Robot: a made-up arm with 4 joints. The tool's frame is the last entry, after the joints.
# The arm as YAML. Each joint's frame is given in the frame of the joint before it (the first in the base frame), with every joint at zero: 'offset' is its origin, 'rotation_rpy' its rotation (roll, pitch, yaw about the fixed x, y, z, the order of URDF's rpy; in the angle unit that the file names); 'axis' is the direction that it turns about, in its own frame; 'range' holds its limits. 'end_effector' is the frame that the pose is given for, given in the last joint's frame.
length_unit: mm
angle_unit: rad
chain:
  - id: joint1
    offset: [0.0, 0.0, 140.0]
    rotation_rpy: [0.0, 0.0, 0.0]
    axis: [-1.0, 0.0, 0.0]
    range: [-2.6, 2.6]
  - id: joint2
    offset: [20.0, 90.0, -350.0]
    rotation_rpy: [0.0, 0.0, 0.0]
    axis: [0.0, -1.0, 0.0]
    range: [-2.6, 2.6]
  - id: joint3
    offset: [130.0, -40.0, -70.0]
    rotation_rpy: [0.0, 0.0, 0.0]
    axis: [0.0, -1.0, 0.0]
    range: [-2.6, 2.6]
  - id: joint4
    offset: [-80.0, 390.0, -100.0]
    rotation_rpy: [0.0, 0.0, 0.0]
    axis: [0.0, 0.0, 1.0]
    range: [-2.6, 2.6]
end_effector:
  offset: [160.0, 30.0, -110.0]
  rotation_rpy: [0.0, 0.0, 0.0]
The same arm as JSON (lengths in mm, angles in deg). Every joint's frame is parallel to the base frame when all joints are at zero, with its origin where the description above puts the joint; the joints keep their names.
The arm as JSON. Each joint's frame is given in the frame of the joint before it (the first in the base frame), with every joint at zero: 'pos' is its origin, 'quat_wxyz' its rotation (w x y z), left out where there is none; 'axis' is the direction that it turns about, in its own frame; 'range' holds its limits. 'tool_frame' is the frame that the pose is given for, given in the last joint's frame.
{
  "length_unit": "mm",
  "angle_unit": "deg",
  "joints": [
    {
      "joint": "joint1",
      "pos": [
        0.0,
        0.0,
        140.0
      ],
      "axis": "-x",
      "range": [
        -148.97,
        148.97
      ]
    },
    {
      "joint": "joint2",
      "pos": [
        20.0,
        90.0,
        -350.0
      ],
      "axis": "-y",
      "range": [
        -148.97,
        148.97
      ]
    },
    {
      "joint": "joint3",
      "pos": [
        130.0,
        -40.0,
        -70.0
      ],
      "axis": "-y",
      "range": [
        -148.97,
        148.97
      ]
    },
    {
      "joint": "joint4",
      "pos": [
        -80.0,
        390.0,
        -100.0
      ],
      "axis": "+z",
      "range": [
        -148.97,
        148.97
      ]
    }
  ],
  "tool_frame": {
    "pos": [
      160.0,
      30.0,
      -110.0
    ]
  }
}

